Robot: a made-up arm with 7 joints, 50 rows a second.
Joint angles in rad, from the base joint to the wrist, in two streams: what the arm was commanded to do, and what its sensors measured. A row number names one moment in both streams.
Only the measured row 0 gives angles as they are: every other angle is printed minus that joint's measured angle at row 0.
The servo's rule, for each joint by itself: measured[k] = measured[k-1] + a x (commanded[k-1-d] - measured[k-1]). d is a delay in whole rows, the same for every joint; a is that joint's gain. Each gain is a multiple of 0.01, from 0.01 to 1. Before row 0 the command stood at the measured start. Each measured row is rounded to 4 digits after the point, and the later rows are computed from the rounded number. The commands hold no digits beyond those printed.
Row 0, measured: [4.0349, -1.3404, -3.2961, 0.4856, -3.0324, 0.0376, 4.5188]
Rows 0 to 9, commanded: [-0.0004, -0.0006, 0.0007, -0.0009, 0.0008, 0.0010, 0.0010]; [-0.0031, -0.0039, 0.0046, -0.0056, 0.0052, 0.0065, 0.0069]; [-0.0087, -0.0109, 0.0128, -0.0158, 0.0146, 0.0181, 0.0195]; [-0.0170, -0.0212, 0.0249, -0.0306, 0.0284, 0.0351, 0.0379]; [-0.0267, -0.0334, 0.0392, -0.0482, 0.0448, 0.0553, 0.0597]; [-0.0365, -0.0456, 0.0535, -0.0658, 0.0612, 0.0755, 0.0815]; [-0.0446, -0.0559, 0.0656, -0.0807, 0.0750, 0.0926, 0.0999]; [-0.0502, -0.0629, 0.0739, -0.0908, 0.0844, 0.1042, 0.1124]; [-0.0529, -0.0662, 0.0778, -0.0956, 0.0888, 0.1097, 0.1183]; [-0.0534, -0.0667, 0.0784, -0.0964, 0.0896, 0.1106, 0.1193]
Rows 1 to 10, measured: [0.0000, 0.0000, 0.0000, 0.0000, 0.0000, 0.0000, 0.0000]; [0.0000, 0.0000, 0.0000, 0.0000, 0.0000, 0.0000, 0.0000]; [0.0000, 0.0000, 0.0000, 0.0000, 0.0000, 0.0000, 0.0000]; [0.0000, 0.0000, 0.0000, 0.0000, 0.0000, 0.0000, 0.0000]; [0.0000, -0.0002, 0.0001, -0.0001, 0.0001, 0.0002, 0.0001]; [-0.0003, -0.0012, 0.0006, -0.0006, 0.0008, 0.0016, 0.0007]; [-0.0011, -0.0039, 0.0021, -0.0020, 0.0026, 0.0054, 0.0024]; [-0.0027, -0.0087, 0.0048, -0.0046, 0.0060, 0.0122, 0.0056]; [-0.0051, -0.0156, 0.0089, -0.0085, 0.0110, 0.0221, 0.0105]; [-0.0082, -0.0240, 0.0143, -0.0137, 0.0175, 0.0344, 0.0169]
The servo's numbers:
d 4
a 0.10 0.28 0.12 0.09 0.13 0.23 0.09

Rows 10 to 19, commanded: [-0.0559, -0.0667, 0.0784, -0.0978, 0.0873, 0.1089, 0.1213]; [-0.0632, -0.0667, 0.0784, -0.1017, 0.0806, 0.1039, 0.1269]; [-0.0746, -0.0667, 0.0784, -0.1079, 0.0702, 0.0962, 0.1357]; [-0.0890, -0.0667, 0.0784, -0.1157, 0.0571, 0.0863, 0.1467]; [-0.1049, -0.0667, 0.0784, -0.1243, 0.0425, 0.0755, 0.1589]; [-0.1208, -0.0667, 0.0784, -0.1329, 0.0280, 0.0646, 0.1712]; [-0.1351, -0.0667, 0.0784, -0.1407, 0.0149, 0.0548, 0.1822]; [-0.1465, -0.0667, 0.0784, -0.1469, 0.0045, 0.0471, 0.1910]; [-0.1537, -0.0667, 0.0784, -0.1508, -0.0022, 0.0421, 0.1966]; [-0.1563, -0.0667, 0.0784, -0.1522, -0.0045, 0.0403, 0.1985]
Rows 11 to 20, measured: [-0.0118, -0.0329, 0.0205, -0.0197, 0.0250, 0.0478, 0.0244]; [-0.0156, -0.0413, 0.0269, -0.0261, 0.0327, 0.0608, 0.0323]; [-0.0193, -0.0483, 0.0330, -0.0324, 0.0400, 0.0720, 0.0400]; [-0.0227, -0.0535, 0.0384, -0.0382, 0.0464, 0.0809, 0.0471]; [-0.0260, -0.0572, 0.0432, -0.0436, 0.0517, 0.0873, 0.0538]; [-0.0297, -0.0599, 0.0474, -0.0488, 0.0555, 0.0911, 0.0604]; [-0.0342, -0.0618, 0.0511, -0.0541, 0.0574, 0.0923, 0.0672]; [-0.0397, -0.0632, 0.0544, -0.0596, 0.0574, 0.0909, 0.0744]; [-0.0462, -0.0642, 0.0573, -0.0654, 0.0555, 0.0874, 0.0820]; [-0.0537, -0.0649, 0.0598, -0.0715, 0.0519, 0.0822, 0.0900]
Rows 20 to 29, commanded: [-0.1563, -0.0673, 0.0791, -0.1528, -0.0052, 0.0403, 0.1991]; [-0.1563, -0.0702, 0.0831, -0.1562, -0.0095, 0.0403, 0.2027]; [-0.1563, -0.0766, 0.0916, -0.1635, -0.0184, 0.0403, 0.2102]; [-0.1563, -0.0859, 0.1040, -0.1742, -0.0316, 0.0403, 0.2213]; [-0.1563, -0.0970, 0.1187, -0.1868, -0.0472, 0.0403, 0.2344]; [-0.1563, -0.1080, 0.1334, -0.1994, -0.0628, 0.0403, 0.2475]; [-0.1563, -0.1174, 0.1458, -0.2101, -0.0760, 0.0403, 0.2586]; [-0.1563, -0.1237, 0.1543, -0.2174, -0.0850, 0.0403, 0.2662]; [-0.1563, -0.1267, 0.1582, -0.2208, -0.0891, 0.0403, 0.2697]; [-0.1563, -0.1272, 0.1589, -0.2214, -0.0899, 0.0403, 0.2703]
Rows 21 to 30, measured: [-0.0618, -0.0654, 0.0620, -0.0777, 0.0471, 0.0759, 0.0983]; [-0.0703, -0.0658, 0.0640, -0.0839, 0.0416, 0.0693, 0.1066]; [-0.0786, -0.0661, 0.0657, -0.0899, 0.0359, 0.0630, 0.1147]; [-0.0864, -0.0663, 0.0672, -0.0955, 0.0306, 0.0578, 0.1222]; [-0.0934, -0.0666, 0.0686, -0.1007, 0.0259, 0.0538, 0.1291]; [-0.0997, -0.0676, 0.0703, -0.1057, 0.0213, 0.0507, 0.1357]; [-0.1054, -0.0701, 0.0729, -0.1109, 0.0161, 0.0483, 0.1424]; [-0.1105, -0.0745, 0.0766, -0.1166, 0.0099, 0.0465, 0.1495]; [-0.1151, -0.0808, 0.0817, -0.1229, 0.0025, 0.0451, 0.1571]; [-0.1192, -0.0884, 0.0879, -0.1298, -0.0060, 0.0440, 0.1652]
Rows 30 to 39, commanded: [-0.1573, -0.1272, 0.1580, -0.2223, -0.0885, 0.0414, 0.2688]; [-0.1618, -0.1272, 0.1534, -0.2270, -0.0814, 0.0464, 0.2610]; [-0.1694, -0.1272, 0.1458, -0.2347, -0.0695, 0.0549, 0.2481]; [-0.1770, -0.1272, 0.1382, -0.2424, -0.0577, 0.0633, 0.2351]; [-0.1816, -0.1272, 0.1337, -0.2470, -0.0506, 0.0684, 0.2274]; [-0.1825, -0.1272, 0.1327, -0.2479, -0.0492, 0.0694, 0.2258]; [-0.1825, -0.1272, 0.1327, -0.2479, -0.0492, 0.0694, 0.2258]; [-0.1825, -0.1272, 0.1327, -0.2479, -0.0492, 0.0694, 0.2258]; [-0.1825, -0.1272, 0.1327, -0.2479, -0.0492, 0.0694, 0.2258]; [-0.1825, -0.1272, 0.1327, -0.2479, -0.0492, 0.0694, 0.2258]
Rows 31 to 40, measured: [-0.1229, -0.0965, 0.0948, -0.1370, -0.0151, 0.0431, 0.1736]; [-0.1262, -0.1041, 0.1019, -0.1442, -0.0242, 0.0425, 0.1819]; [-0.1292, -0.1104, 0.1087, -0.1511, -0.0326, 0.0420, 0.1898]; [-0.1319, -0.1151, 0.1147, -0.1574, -0.0400, 0.0416, 0.1970]; [-0.1344, -0.1185, 0.1199, -0.1632, -0.0463, 0.0416, 0.2035]; [-0.1371, -0.1209, 0.1239, -0.1689, -0.0509, 0.0427, 0.2087]; [-0.1403, -0.1227, 0.1265, -0.1748, -0.0533, 0.0455, 0.2122]; [-0.1440, -0.1240, 0.1279, -0.1809, -0.0539, 0.0496, 0.2143]; [-0.1478, -0.1249, 0.1286, -0.1868, -0.0535, 0.0539, 0.2155]; [-0.1513, -0.1255, 0.1291, -0.1923, -0.0529, 0.0575, 0.2164]
